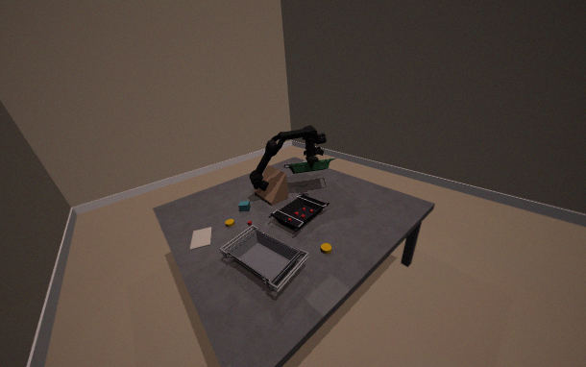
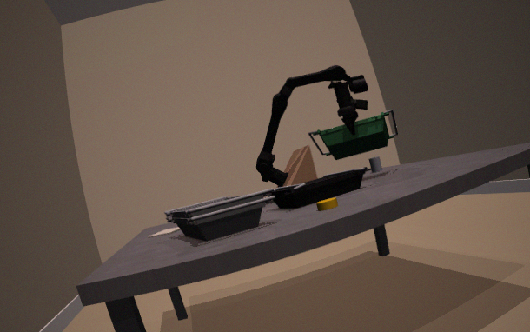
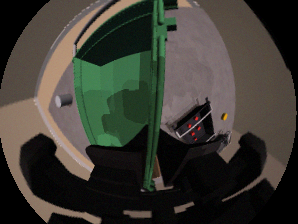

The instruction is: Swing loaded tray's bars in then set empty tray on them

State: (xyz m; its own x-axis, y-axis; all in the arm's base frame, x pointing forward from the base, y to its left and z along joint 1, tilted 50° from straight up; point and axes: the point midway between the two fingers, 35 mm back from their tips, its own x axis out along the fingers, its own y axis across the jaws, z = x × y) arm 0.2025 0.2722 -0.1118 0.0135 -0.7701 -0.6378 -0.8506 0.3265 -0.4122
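Now: gripper tip 70 mm past the green tray and 40 mm to the right of it. The rest, counted from my gripper tip: pale card: 80 mm behind, 760 mm to the right, 180 mm below; teal cube: 150 mm behind, 450 mm to the right, 160 mm below; grey cylinder: 330 mm behind, 240 mm to the left, 150 mm below.
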